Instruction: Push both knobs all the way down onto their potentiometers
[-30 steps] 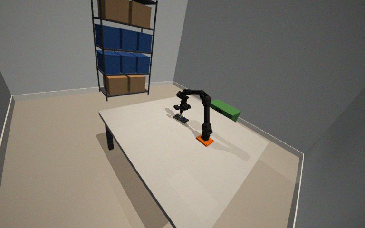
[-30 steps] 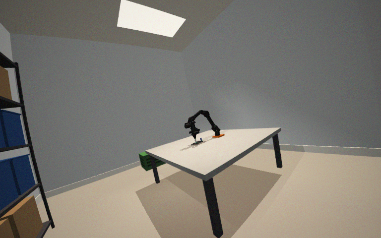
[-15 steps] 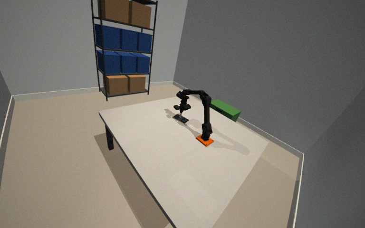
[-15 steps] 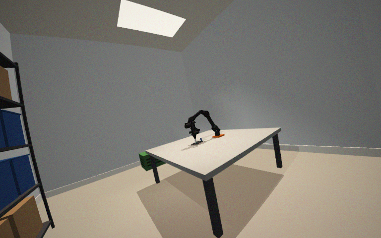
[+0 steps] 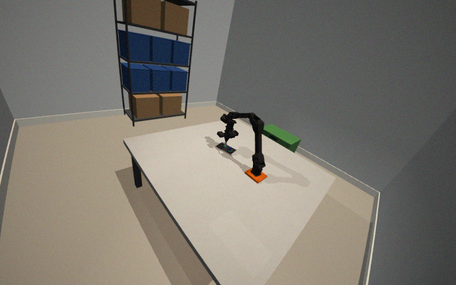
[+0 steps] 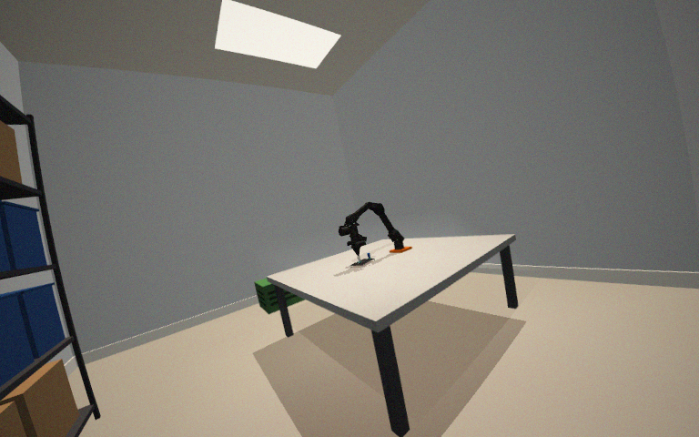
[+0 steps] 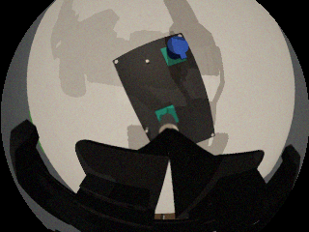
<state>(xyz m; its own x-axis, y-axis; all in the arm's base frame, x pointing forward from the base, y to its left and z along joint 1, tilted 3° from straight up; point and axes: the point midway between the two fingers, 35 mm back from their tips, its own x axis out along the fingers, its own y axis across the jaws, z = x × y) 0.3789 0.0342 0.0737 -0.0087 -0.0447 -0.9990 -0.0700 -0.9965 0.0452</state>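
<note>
Now: the white knob 20 mm below my gripper tip. Round my gripper tip: blue knob (80 mm behind, 20 mm below, 10 mm to the left).
</note>
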